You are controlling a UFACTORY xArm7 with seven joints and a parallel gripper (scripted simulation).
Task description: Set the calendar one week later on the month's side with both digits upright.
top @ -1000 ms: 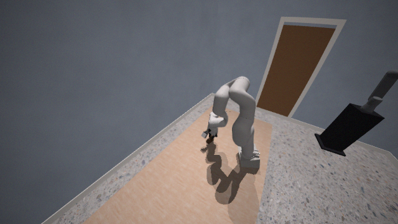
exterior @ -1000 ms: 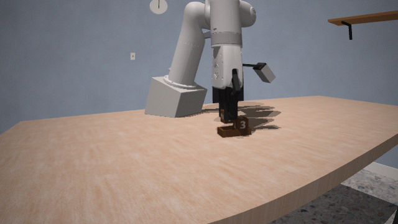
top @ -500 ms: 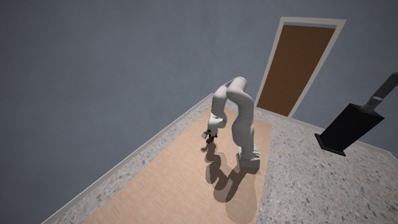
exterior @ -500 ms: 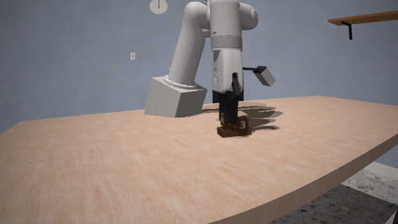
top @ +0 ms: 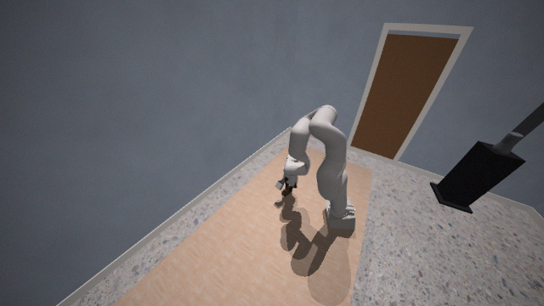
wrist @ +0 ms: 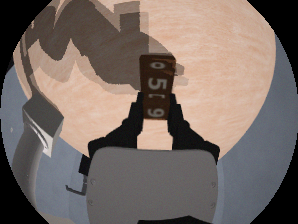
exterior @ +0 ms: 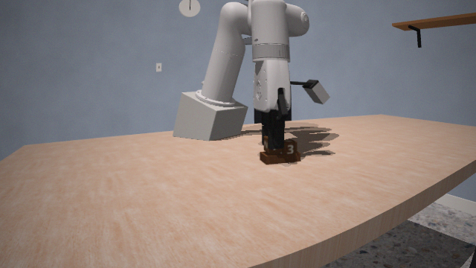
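Right now my hand is 1 cm above the cube. The rest, counted from my hand: brown wooden tray: 2 cm to the left, 4 cm below.
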